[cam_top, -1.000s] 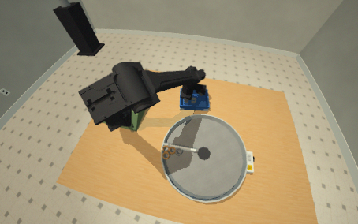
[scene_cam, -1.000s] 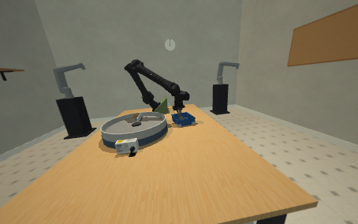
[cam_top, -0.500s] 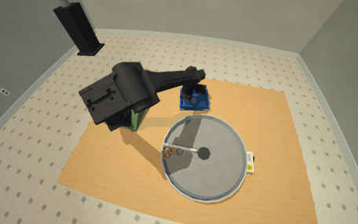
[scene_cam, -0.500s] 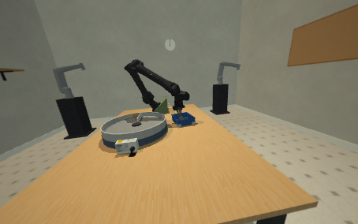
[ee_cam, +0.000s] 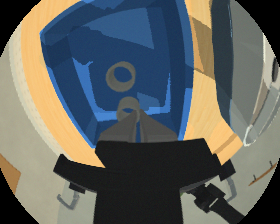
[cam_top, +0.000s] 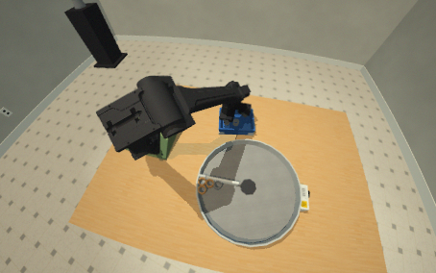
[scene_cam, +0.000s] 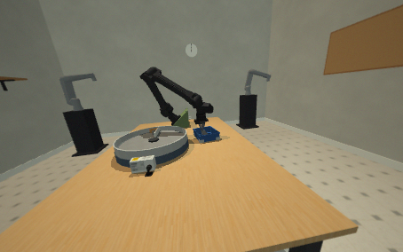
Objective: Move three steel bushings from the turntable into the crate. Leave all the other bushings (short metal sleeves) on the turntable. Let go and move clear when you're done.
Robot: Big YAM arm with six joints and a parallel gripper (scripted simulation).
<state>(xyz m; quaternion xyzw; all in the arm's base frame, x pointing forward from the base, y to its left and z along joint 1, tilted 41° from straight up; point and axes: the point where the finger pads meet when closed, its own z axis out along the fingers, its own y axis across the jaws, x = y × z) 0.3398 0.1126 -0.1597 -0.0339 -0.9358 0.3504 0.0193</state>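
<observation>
Right now my hand is 5 cm short of the blue crate, 2 cm to the right of it and 1 cm above it. From my hand the other things lie so: grey turntable: 33 cm to the right, 13 cm ahead, 2 cm above.
</observation>
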